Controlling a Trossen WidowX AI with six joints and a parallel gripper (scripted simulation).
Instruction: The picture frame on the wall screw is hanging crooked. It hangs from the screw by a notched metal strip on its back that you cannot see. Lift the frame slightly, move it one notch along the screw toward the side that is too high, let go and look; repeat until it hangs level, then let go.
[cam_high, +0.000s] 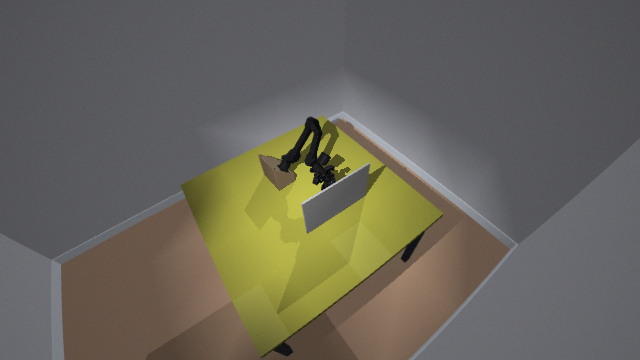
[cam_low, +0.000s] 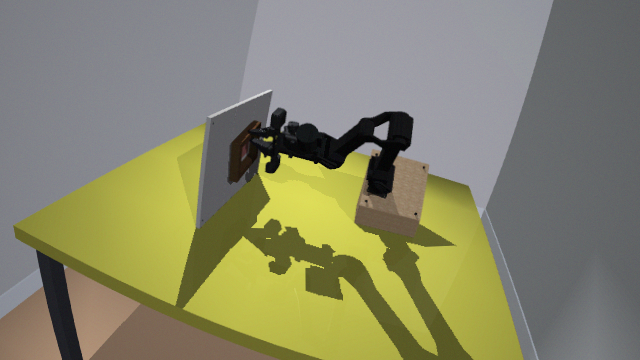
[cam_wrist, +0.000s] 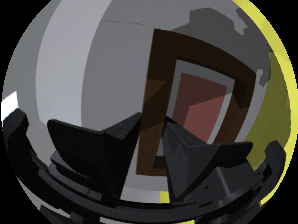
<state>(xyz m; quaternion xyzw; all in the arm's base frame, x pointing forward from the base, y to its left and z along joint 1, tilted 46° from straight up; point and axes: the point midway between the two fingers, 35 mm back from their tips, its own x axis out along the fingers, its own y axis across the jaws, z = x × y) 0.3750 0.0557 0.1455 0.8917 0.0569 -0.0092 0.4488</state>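
Now: gripper tip 1 cm short of the picture frame, 1 cm to the left of it and 5 cm above it. The rest, counted from my gripper tip: wall panel: 2 cm ahead, 1 cm to the right, 6 cm below.
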